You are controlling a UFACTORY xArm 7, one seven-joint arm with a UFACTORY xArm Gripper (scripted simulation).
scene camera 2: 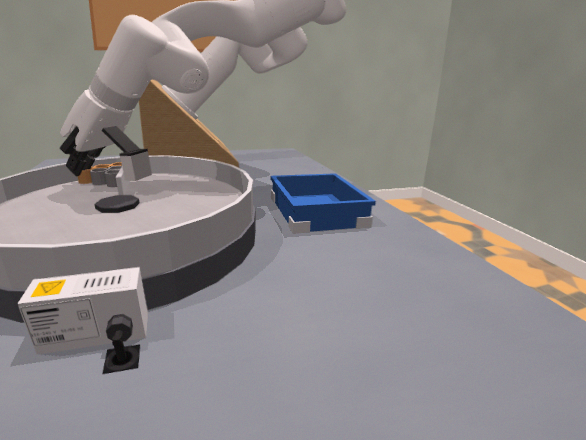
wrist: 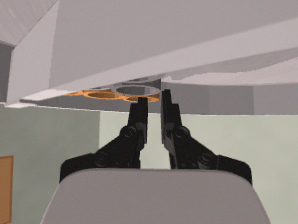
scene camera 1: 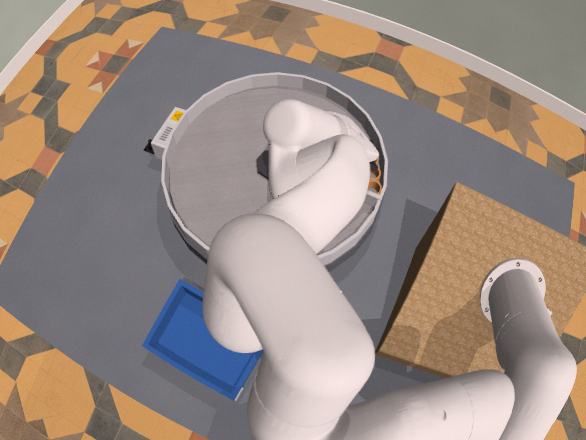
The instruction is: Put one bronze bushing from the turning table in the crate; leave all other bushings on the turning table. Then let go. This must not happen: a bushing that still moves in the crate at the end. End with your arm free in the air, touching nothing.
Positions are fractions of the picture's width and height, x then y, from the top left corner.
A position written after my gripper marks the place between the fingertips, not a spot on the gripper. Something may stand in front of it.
In view: my gripper (scene camera 2: 0.13,0.39), a blue crate (scene camera 1: 0.31,0.76) and a grey turning table (scene camera 1: 0.37,0.39).
My gripper also shows in the wrist view (wrist: 0.52,0.45).
